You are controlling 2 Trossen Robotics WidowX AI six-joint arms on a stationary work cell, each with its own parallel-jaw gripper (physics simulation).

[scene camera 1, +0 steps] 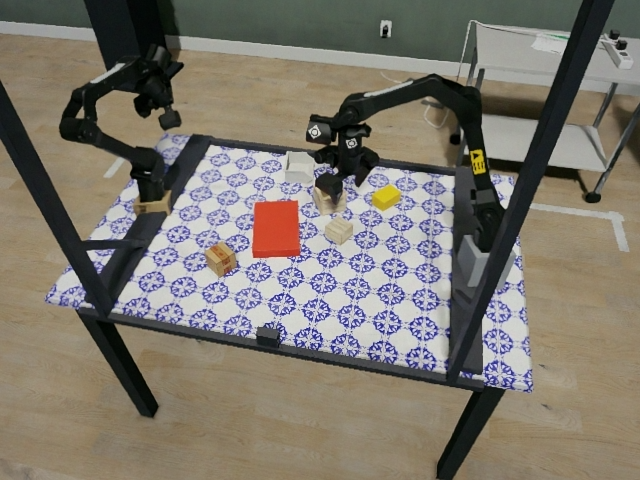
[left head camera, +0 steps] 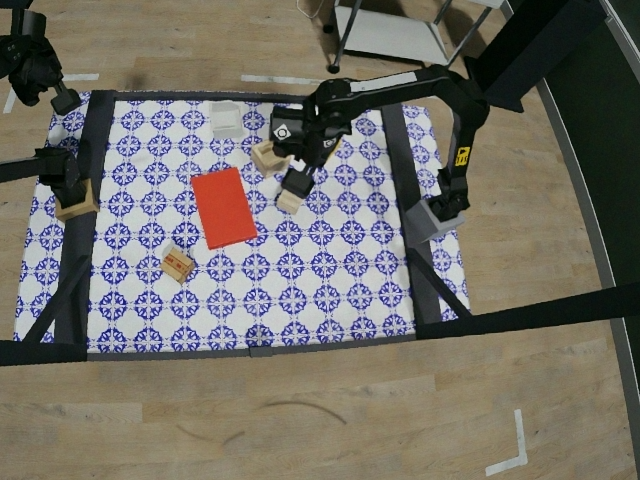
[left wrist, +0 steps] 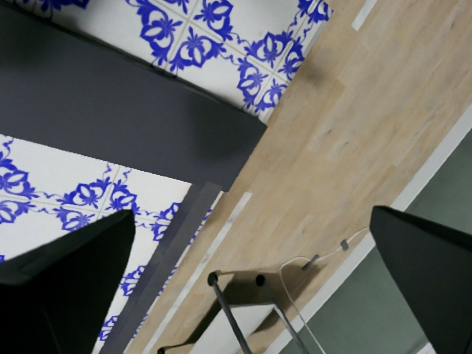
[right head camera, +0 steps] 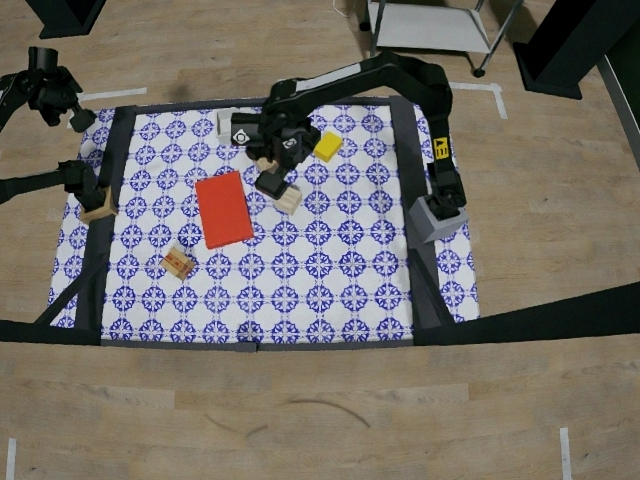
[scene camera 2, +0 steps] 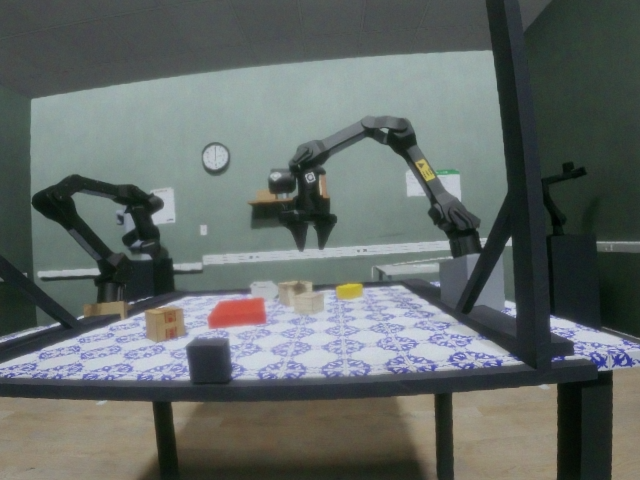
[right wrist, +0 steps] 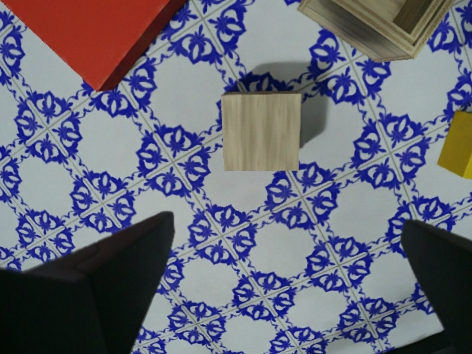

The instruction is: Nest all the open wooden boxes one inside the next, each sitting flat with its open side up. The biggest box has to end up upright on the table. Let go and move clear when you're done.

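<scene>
An open wooden box (left head camera: 267, 164) (scene camera 1: 322, 204) (scene camera 2: 287, 294) (right wrist: 345, 32) sits upright at the back middle of the table, with another wooden box's rim inside its walls in the right wrist view. A smaller pale wooden box (left head camera: 288, 203) (right head camera: 287, 200) (scene camera 1: 339, 230) (scene camera 2: 308, 303) (right wrist: 261, 132) stands apart in front of it, a plain flat face up; its open side does not show. My right gripper (scene camera 2: 311, 250) (right wrist: 288, 226) is open and empty, high above the table near the smaller box, pointing down. My left gripper (left wrist: 254, 219) is open and empty over the far left corner.
A red slab (left head camera: 223, 207) (scene camera 1: 276, 228) lies left of the boxes. A white open container (left head camera: 225, 119) (scene camera 1: 299, 167) stands behind, a yellow block (right head camera: 328, 146) (scene camera 1: 386, 197) to the right. A red-printed wooden block (left head camera: 177, 264) (scene camera 1: 220, 259) lies front left. Dark frame posts edge the table.
</scene>
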